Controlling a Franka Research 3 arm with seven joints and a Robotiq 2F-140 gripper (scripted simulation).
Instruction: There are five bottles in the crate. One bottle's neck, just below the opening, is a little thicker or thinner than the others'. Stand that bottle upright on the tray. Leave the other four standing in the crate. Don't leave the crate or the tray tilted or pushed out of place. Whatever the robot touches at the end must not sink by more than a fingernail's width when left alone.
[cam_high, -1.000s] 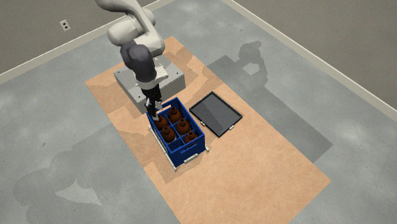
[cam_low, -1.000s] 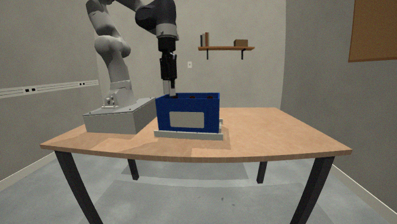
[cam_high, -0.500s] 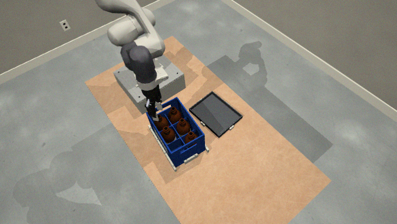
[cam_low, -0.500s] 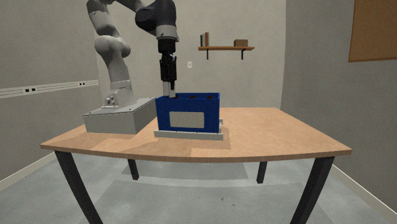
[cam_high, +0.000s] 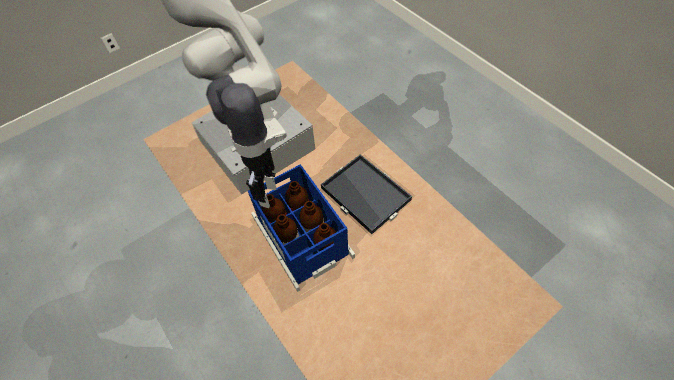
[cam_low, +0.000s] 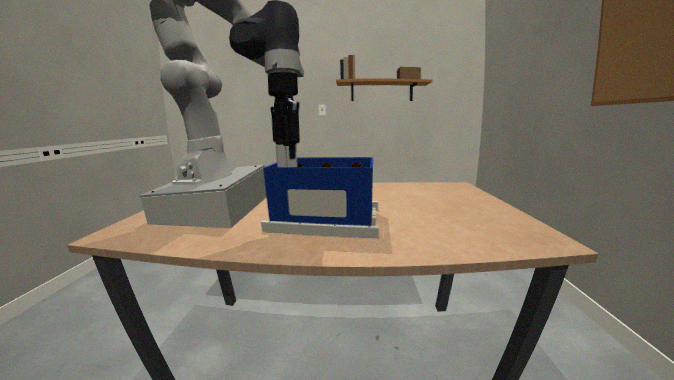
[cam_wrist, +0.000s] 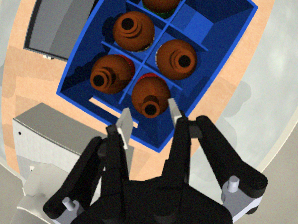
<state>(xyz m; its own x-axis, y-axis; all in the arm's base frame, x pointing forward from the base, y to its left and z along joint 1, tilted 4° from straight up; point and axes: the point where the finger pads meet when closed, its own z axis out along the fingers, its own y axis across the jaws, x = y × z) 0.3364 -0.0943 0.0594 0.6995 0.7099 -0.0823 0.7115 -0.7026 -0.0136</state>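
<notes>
Now: hand 10 cm above the bottle. The rest, counted from my hand: blue crate (9 cm ahead, 5 cm to the left, 11 cm below); then dark grey tray (6 cm ahead, 31 cm to the left, 18 cm below).
</notes>
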